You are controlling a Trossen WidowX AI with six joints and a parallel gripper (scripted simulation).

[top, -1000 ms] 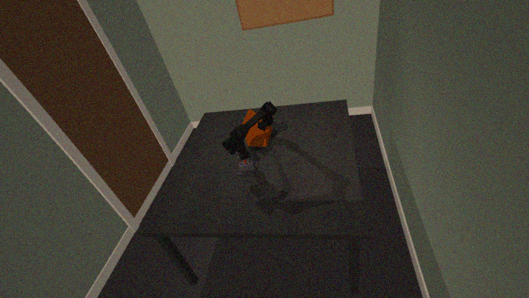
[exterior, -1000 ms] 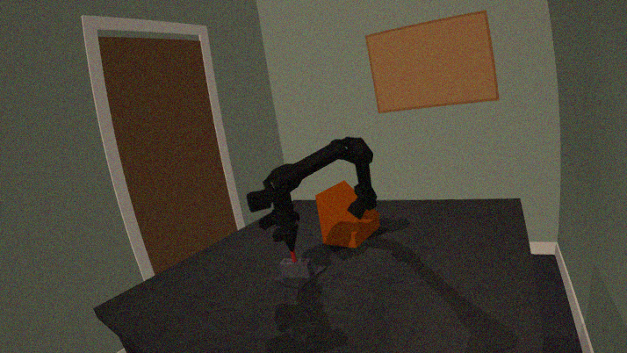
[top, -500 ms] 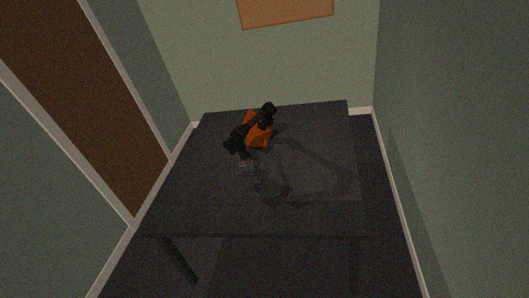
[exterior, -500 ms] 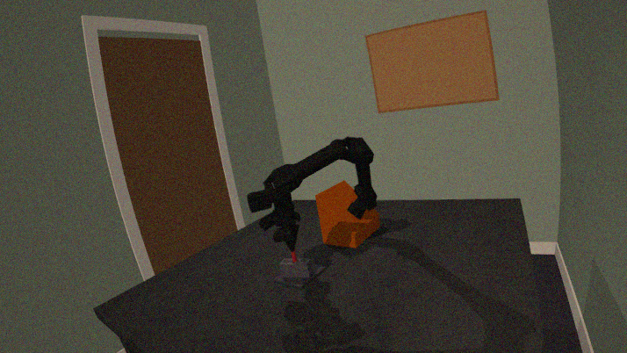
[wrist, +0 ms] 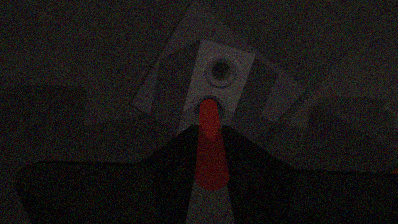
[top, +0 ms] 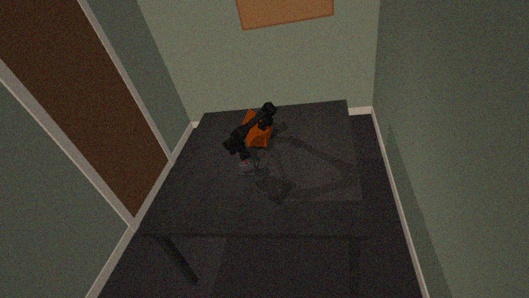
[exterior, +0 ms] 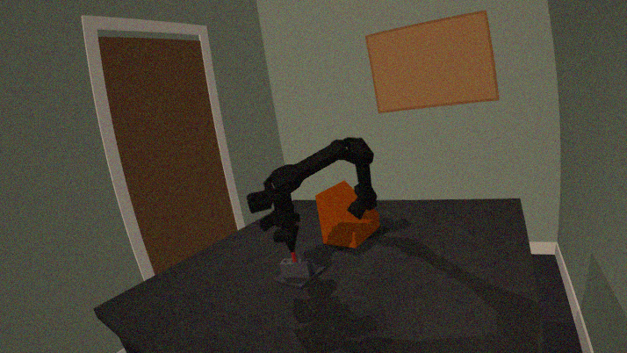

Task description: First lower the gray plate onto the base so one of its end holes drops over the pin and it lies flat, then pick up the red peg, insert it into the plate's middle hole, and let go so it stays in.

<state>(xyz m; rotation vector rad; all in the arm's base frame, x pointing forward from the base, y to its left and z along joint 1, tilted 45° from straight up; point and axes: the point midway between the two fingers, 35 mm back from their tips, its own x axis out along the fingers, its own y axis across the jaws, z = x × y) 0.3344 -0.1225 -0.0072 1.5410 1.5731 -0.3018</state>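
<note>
My gripper tip is right at the red peg. From my gripper tip the other things lie so: gray plate (50 mm below); dark base (90 mm below, 20 mm to the left, 10 mm behind).
</note>
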